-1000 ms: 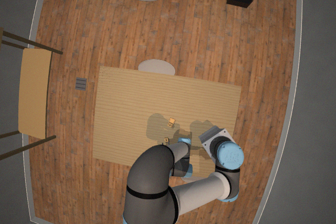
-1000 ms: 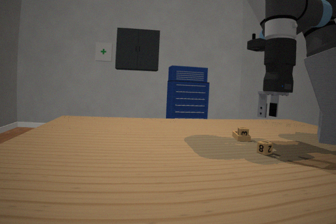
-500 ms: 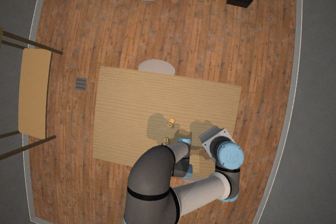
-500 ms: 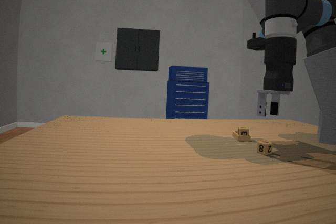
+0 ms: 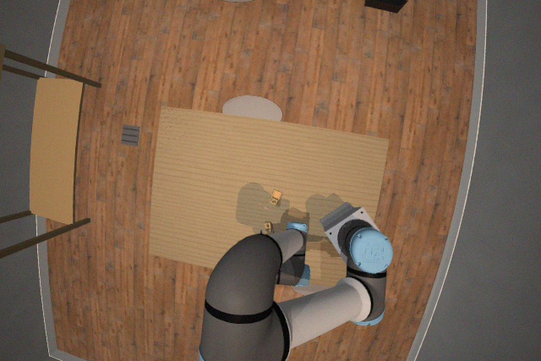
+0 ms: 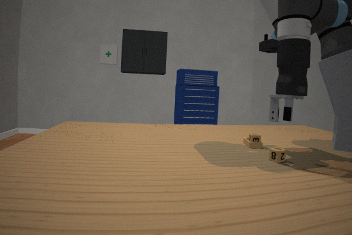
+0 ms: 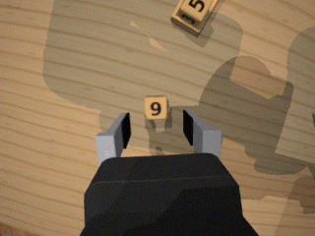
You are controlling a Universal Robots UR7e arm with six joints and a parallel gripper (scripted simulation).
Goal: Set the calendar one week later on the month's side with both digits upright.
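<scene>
Now: hand 10 cm above the wooden date cube. The rest, counted from my hand: wooden calendar tray 2 cm behind, 15 cm to the right, 11 cm below.
</scene>
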